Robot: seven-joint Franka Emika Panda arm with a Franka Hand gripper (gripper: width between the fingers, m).
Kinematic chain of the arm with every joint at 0, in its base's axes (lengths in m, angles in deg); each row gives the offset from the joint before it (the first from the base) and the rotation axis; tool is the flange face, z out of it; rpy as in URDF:
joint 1: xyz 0 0 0.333 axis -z
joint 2: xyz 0 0 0 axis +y
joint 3: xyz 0 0 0.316 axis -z
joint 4: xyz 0.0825 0 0 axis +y
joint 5: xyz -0.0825 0 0.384 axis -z
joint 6: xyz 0 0 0 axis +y
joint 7: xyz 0.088 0 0 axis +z
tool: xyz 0 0 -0.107 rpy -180 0 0
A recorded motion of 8 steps. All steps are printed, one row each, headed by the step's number.
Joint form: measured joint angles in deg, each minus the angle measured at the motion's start. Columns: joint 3, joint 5, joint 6, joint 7, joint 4, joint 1, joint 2.
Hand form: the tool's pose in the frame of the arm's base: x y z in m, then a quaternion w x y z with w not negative. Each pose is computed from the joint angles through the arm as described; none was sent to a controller.
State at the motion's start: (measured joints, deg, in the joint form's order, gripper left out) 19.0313 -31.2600 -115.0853 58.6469 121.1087 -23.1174 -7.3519
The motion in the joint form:
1: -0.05 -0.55 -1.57 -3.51 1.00 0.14 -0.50
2: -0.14 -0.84 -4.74 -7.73 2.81 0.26 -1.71
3: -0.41 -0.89 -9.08 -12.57 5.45 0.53 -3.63
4: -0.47 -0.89 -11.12 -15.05 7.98 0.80 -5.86
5: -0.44 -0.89 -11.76 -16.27 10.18 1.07 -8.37
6: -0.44 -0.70 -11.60 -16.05 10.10 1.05 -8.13
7: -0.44 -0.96 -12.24 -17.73 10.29 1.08 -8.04
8: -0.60 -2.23 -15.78 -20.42 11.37 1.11 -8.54
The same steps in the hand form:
1: 0.5164 0.0609 0.4766 0.23620 -0.88959 -0.36939 -0.12805
2: 0.5134 0.0564 0.4761 0.23375 -0.90520 -0.32683 -0.13840
3: 0.5075 0.0502 0.4763 0.22836 -0.92048 -0.27688 -0.15461
4: 0.4974 0.0445 0.4765 0.22977 -0.92647 -0.24987 -0.16256
5: 0.4856 0.0397 0.4794 0.23496 -0.92773 -0.23654 -0.16783
6: 0.4862 0.0402 0.4778 0.23362 -0.92771 -0.23963 -0.16537
7: 0.4868 0.0394 0.4765 0.23545 -0.93160 -0.22247 -0.16488
8: 0.4872 0.0365 0.4769 0.23648 -0.93617 -0.18528 -0.18256

